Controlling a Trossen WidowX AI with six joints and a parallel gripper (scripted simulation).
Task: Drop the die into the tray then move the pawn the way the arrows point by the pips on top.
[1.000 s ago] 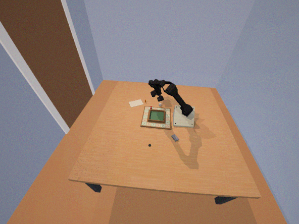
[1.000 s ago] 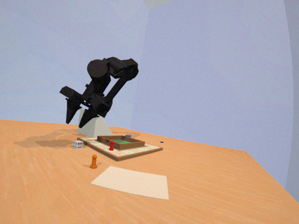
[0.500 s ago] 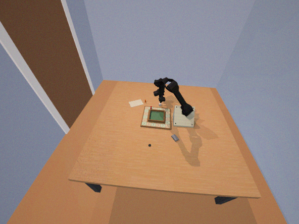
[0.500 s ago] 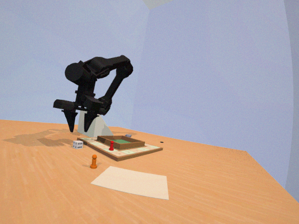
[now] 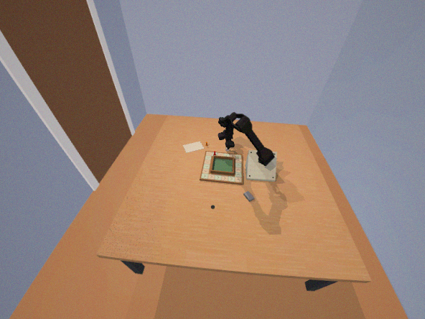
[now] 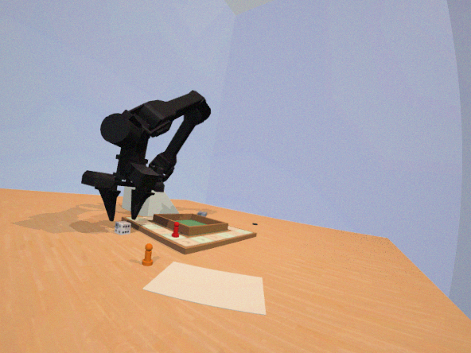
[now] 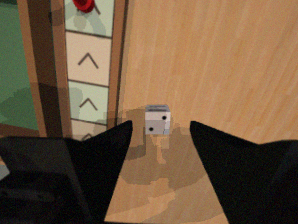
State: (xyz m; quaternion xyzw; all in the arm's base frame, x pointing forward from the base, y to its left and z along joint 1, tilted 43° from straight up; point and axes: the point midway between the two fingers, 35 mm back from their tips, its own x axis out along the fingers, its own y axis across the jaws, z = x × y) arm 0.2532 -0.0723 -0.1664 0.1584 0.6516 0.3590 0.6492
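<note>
The white die is 20 mm below my gripper tip. Round my gripper tip: red pawn 90 mm to the left, 90 mm ahead; green tray 190 mm to the left, 20 mm below, 10 mm ahead; orange pawn 170 mm ahead, 20 mm to the right, 20 mm below.
</note>
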